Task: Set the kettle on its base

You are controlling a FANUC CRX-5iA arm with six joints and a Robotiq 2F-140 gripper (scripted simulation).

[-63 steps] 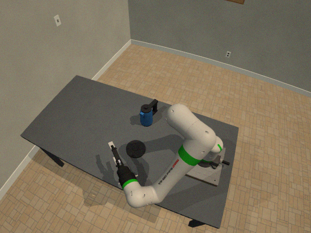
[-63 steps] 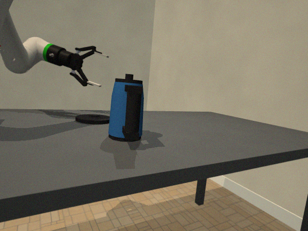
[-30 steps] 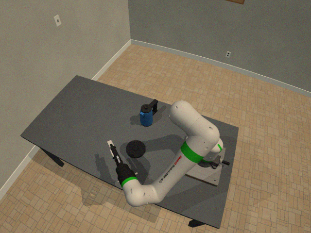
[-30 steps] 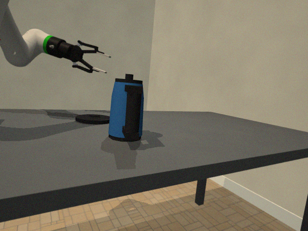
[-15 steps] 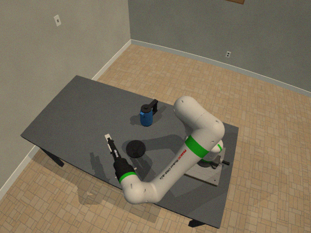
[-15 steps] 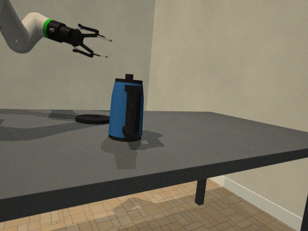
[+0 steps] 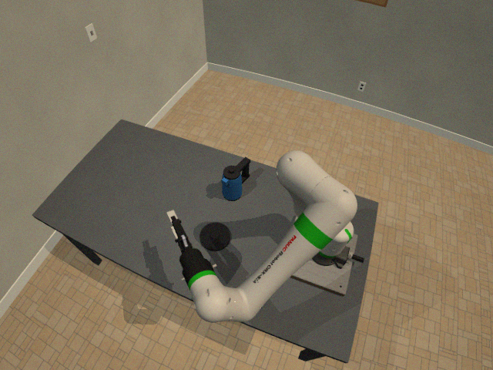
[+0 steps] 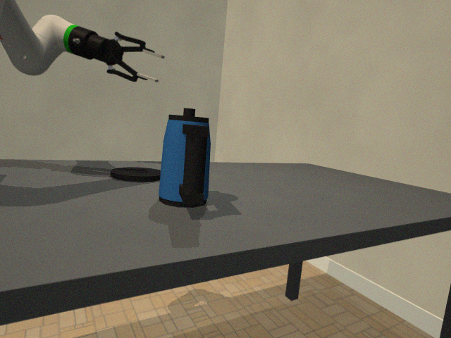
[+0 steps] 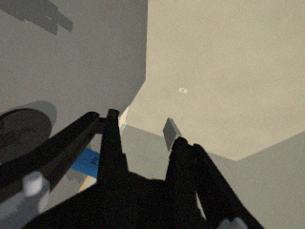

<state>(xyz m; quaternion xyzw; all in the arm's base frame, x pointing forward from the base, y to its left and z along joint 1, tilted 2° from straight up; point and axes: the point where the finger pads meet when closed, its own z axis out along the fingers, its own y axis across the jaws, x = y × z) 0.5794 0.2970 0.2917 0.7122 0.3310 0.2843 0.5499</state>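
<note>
My hand is 40 mm past the blue kettle, 460 mm to the left of it and 240 mm above it. Also, from my hand: round black base: 60 mm behind, 160 mm to the right, 330 mm below.
</note>
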